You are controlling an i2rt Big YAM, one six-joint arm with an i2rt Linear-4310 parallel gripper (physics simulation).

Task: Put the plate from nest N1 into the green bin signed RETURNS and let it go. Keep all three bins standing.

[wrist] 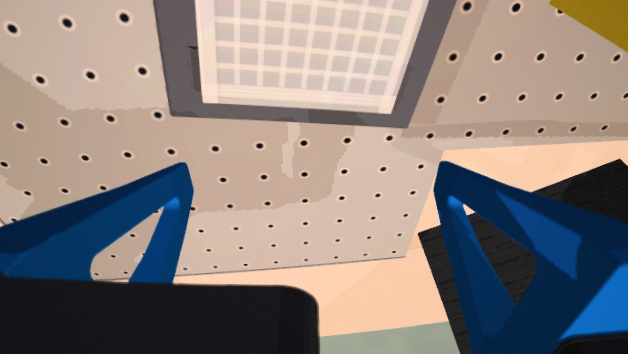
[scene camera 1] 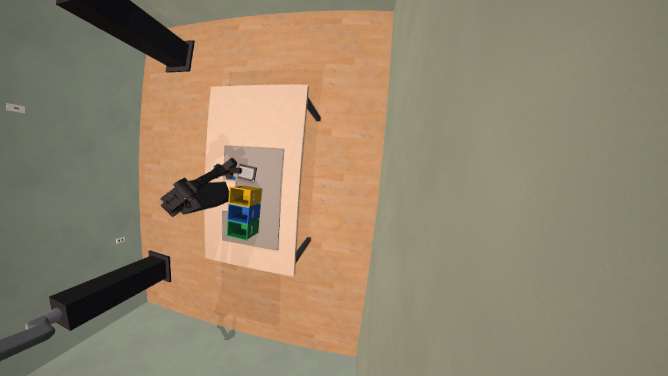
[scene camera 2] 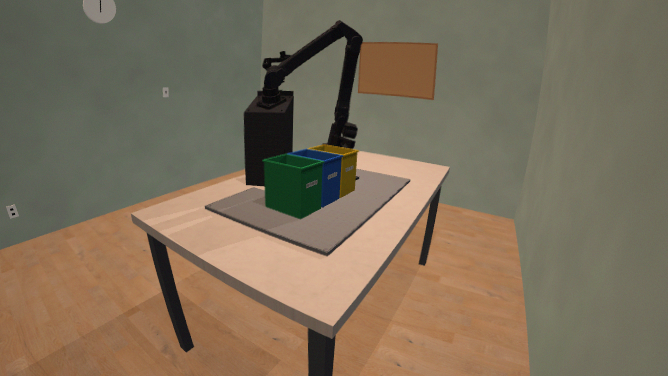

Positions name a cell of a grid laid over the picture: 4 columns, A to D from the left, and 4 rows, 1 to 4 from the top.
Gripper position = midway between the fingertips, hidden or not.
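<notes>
The gripper (wrist: B2) is visible, as is a white gridded plate (wrist: C1). The scene also includes a yellow bin (scene camera 2: C2), a blue bin (scene camera 2: B2) and a green bin (scene camera 2: B2). In the wrist view the blue bin is out of frame, and in the wrist view the green bin is out of frame.
</notes>
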